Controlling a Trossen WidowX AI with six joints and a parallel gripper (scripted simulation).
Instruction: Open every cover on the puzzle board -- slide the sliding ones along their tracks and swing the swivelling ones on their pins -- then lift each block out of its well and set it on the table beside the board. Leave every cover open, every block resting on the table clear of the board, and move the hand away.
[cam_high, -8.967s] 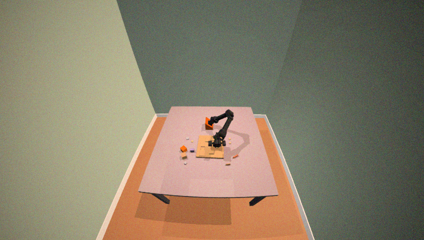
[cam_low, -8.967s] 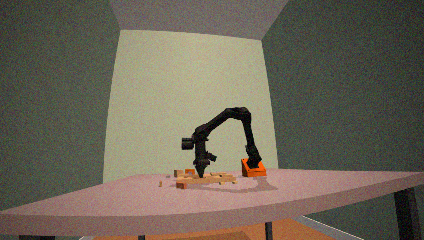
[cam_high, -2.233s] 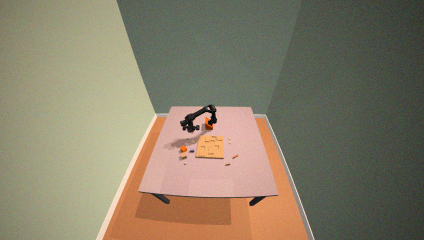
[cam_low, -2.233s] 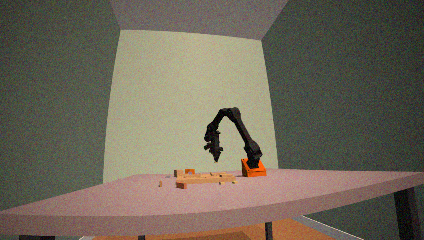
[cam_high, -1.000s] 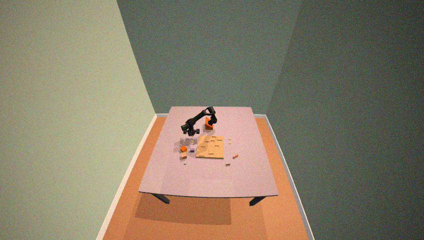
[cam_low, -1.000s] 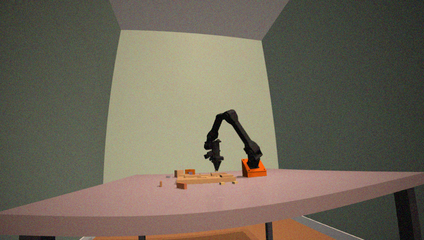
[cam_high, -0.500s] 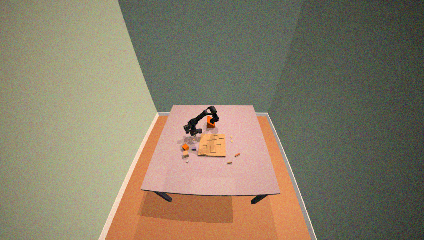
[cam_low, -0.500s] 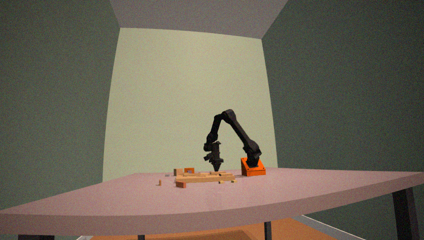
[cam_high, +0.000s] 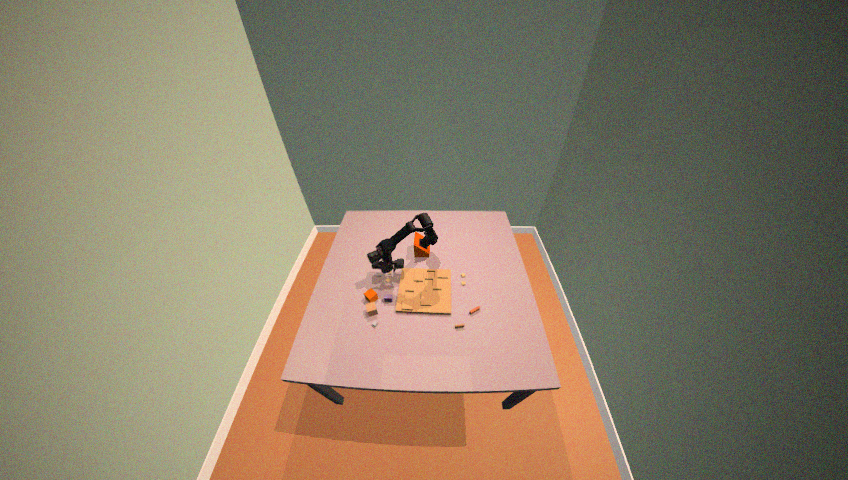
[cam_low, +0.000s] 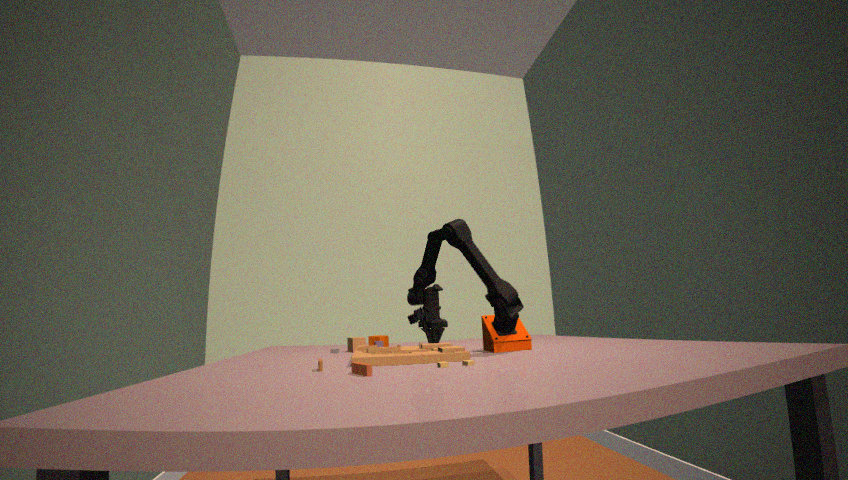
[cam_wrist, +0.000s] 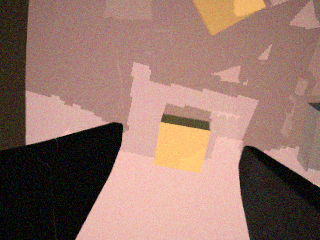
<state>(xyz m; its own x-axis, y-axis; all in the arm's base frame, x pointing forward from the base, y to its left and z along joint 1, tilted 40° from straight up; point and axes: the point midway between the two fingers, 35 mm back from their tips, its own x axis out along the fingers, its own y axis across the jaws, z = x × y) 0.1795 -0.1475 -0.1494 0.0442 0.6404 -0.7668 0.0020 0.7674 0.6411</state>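
Right now the grey block is 7 cm to the right of my gripper tip and 2 cm ahead of it. The rest, counted from my gripper tip: tan cube 27 cm ahead, 7 cm to the right, 2 cm above; purple piece 19 cm ahead, 1 cm to the left, 1 cm above; orange block 18 cm ahead, 9 cm to the right, 2 cm above.
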